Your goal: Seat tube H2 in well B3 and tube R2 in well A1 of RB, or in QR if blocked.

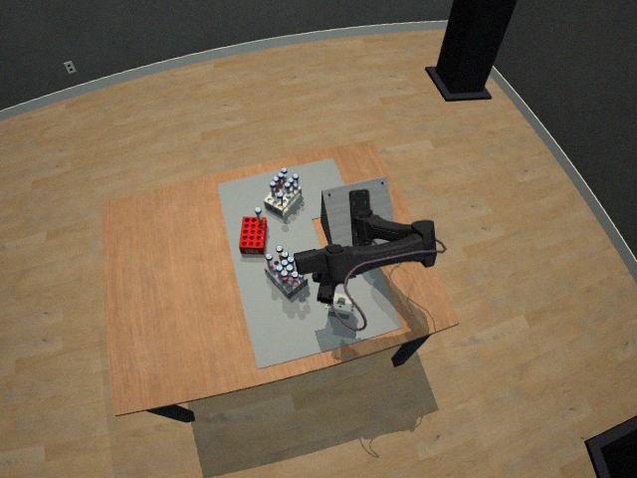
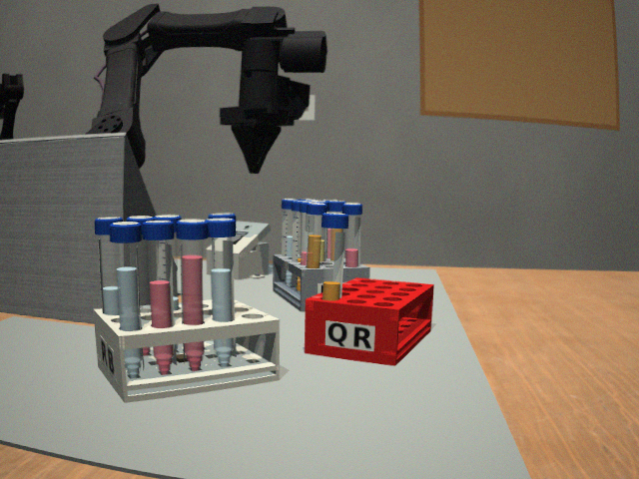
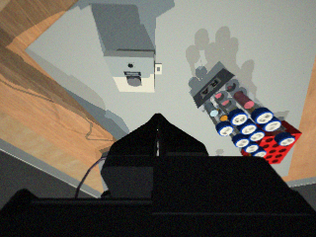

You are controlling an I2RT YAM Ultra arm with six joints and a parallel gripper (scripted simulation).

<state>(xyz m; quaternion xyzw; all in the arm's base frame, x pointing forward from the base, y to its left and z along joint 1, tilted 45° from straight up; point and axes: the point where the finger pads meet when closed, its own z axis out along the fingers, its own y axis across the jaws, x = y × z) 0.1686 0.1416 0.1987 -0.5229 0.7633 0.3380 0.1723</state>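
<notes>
Right now my hand is 12 cm above the done button box, 4 cm past it and 2 cm to the right of it. Also, from my hand: red rack QR: 30 cm to the right, 21 cm ahead, 14 cm below; white rack RB: 44 cm to the right, 14 cm below, 8 cm ahead; grey rack RA: 14 cm below, 12 cm to the right, 12 cm ahead.
</notes>
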